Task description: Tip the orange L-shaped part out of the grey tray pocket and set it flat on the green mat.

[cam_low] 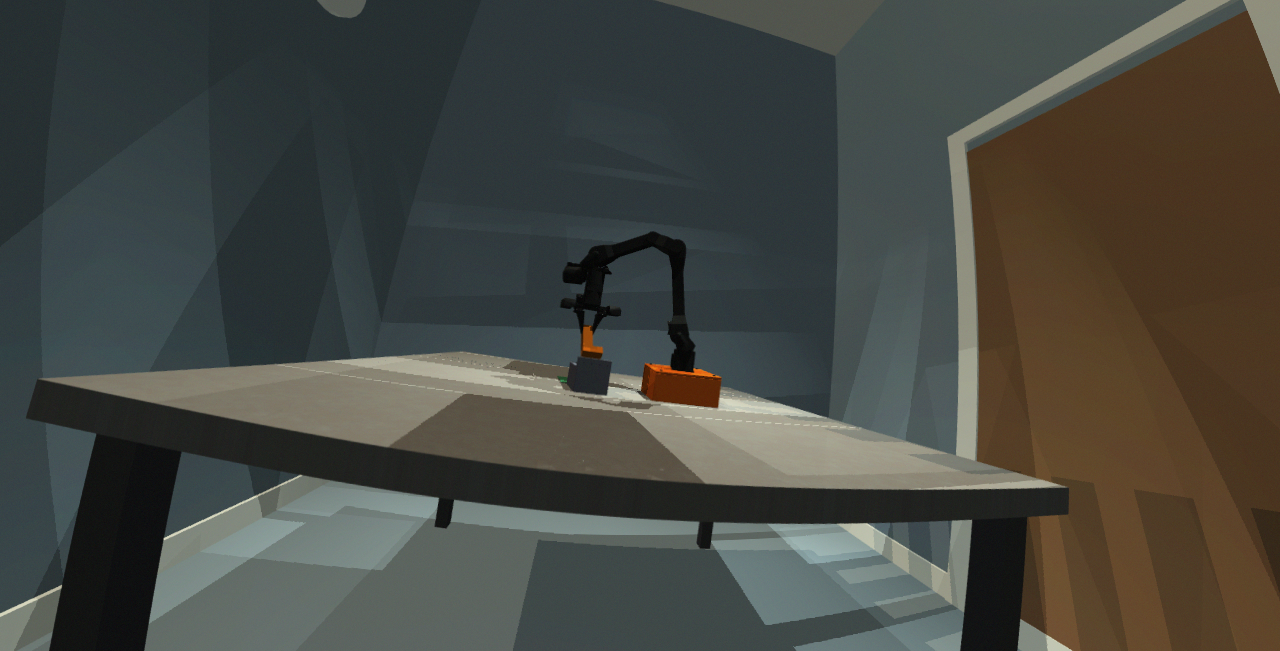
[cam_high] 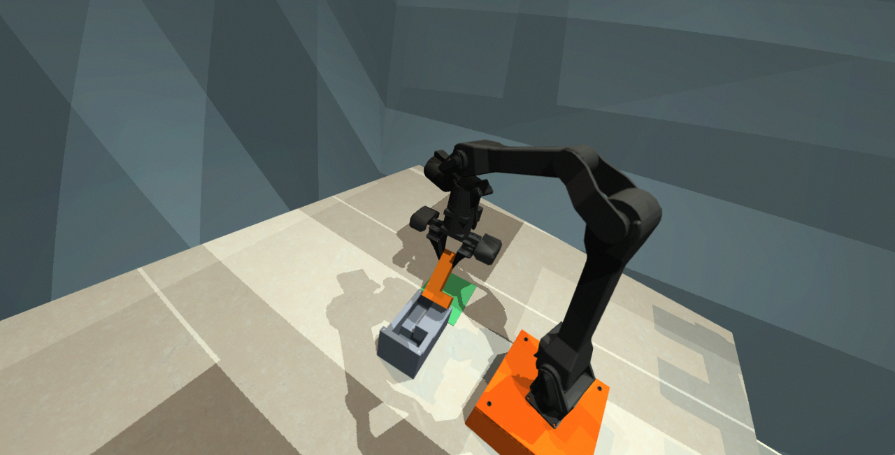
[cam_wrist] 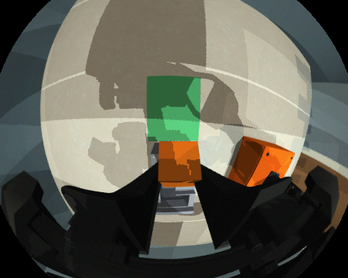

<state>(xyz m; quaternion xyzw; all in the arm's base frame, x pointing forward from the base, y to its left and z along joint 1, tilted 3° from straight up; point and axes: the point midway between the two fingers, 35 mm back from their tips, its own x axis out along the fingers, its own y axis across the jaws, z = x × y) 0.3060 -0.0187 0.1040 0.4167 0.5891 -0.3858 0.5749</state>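
Now: gripper tip 2 cm short of the green mat, 5 cm to the left of it and 17 cm above it. Also, from my gripper tip: orange L-shaped part: 3 cm behind, 2 cm to the left, 3 cm below.
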